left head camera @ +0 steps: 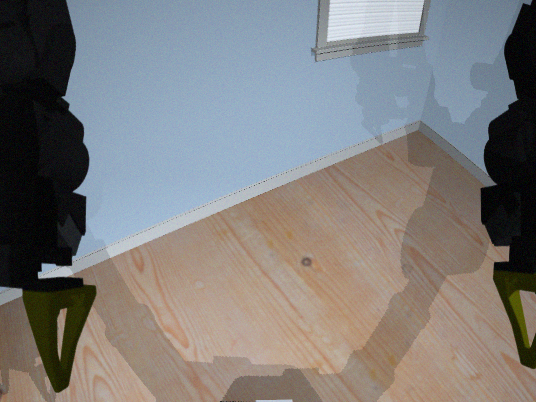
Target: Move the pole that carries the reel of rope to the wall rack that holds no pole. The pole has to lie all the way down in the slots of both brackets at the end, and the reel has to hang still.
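Frame: origin at the left arm's base, x ahead, y left, z up, level; centimetres.
Where they show: left gripper, fingertip midpoint: [9, 379].
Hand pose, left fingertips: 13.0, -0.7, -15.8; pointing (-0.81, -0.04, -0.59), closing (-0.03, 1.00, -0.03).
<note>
After its pixels a point has its place, as x, y, z.
The pole, the reel of rope and the wall racks do not show in this view. My left gripper [61, 381] is at the lower left, above the wood floor, pointing down; one olive-green finger shows, and it is open with nothing seen at it. My right gripper [528, 359] is at the lower right edge, also pointing down and open; part of one olive-green finger shows and the rest is cut off by the picture's edge. Neither gripper is near any task object in view.
A light blue wall [200, 110] @(142.5, 8.4, -76.5) crosses the view behind a wood floor [260, 300] @(89.1, -17.4, -140.9), with a white baseboard [260, 187] @(155.9, -16.9, -135.7) along its foot. A window [372, 20] @(191.5, -75.4, -45.6) is at the upper right, left of the room's corner. Shadows of the arms fall on floor and wall.
</note>
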